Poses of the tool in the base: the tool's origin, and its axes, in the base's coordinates. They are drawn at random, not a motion.
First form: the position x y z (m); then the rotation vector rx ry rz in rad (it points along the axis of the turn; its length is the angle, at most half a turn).
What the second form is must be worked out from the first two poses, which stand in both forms.
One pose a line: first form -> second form
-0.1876 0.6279 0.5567 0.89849 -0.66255 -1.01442 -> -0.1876 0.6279 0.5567 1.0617 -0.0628 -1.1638
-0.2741 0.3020 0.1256 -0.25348 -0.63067 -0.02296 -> -0.2741 0.3020 0.1256 -0.2845 -0.6261 0.0688
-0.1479 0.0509 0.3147 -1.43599 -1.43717 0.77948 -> -0.1479 0.0509 0.3147 -1.9533 -0.1731 1.4545
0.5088 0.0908 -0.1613 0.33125 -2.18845 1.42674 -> 0.5088 0.0908 -0.1613 -1.9630 -0.5611 3.0614
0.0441 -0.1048 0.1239 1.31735 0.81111 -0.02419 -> 0.0441 -0.1048 0.1239 1.5426 0.5670 0.5215
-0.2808 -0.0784 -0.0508 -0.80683 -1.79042 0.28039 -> -0.2808 -0.0784 -0.0508 -2.1660 -0.8422 1.8282
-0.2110 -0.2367 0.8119 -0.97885 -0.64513 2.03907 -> -0.2110 -0.2367 0.8119 -0.8822 0.4336 2.0384
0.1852 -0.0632 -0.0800 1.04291 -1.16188 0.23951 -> 0.1852 -0.0632 -0.0800 1.5444 -0.9909 -0.6655
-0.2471 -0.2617 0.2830 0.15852 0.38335 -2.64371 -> -0.2471 -0.2617 0.2830 -0.2477 0.1760 -2.6925
